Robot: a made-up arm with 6 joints.
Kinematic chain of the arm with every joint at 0, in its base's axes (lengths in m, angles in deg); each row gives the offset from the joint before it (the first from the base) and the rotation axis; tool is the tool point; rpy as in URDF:
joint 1: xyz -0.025 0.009 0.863 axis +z
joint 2: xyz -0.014 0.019 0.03 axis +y
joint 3: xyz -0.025 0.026 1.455 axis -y
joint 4: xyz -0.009 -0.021 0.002 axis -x
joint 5: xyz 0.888 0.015 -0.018 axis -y
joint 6: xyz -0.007 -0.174 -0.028 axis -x
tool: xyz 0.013 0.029 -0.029 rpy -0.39 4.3 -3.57
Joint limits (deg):
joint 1: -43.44..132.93
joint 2: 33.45..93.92
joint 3: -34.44..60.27
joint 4: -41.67..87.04
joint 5: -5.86..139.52
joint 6: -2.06..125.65
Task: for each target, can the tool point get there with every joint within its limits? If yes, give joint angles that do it. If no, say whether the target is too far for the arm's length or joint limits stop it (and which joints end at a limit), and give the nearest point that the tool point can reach.
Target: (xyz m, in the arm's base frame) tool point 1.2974 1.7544 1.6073
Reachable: yes | joints 53.18 60.50 48.32 72.74 117.44 72.44
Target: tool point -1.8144 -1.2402 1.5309
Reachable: no: joint limits stop it (at a limit: joint 1, joint 2, joint 3, joint 4, joint 5) | nearest point -0.6618 0.7289 1.2511 | short by 2.299 m
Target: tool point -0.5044 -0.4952 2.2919
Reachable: no: joint limits stop it (at a limit: joint 1, joint 2, joint 3, joint 5) | nearest point 0.5924 -0.7532 1.2541 | short by 1.532 m
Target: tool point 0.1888 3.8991 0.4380
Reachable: no: too far | nearest point 0.1040 2.3562 0.6178 | short by 1.556 m
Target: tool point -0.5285 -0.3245 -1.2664
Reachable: no: joint limits stop it (at a limit: joint 1, joint 2, joint 3, joint 4) | nearest point -0.7094 0.7121 -0.0223 | short by 1.629 m
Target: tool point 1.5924 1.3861 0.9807
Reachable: yes | joints 44.69 68.26 34.11 36.50 33.56 69.10
